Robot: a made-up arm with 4 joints.
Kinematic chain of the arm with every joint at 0, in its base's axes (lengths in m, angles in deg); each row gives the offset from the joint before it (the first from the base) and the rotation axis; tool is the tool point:
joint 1: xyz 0 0 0.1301 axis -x
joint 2: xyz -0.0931 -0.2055 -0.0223 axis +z
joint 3: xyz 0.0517 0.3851 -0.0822 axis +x
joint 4: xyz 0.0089 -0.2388 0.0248 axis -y
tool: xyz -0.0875 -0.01 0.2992
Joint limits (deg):
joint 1: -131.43..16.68
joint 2: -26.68..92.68
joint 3: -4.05..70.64
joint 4: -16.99..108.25
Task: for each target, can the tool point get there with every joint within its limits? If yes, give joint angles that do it. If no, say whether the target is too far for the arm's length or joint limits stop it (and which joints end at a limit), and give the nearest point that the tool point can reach.
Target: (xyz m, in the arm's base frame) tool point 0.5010 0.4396 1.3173
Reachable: no: too far | nearest point -0.0681 0.1668 0.5806 | short by 0.970 m
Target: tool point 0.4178 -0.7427 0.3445
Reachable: no: joint limits stop it (at a limit: joint 2, joint 3, joint 4) | nearest point 0.0365 -0.2544 0.2035 | short by 0.635 m
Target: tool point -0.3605 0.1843 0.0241
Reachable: yes | joints -83.50 6.84 27.06 73.59
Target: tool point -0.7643 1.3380 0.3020
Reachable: no: too far | nearest point -0.5295 0.5716 0.0713 | short by 0.834 m
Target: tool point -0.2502 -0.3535 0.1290
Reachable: yes | joints -18.59 74.64 4.84 30.55
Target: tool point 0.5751 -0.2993 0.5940
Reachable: no: joint limits stop it (at a limit: joint 2, joint 3, joint 4) | nearest point 0.0365 -0.1436 0.3526 | short by 0.610 m
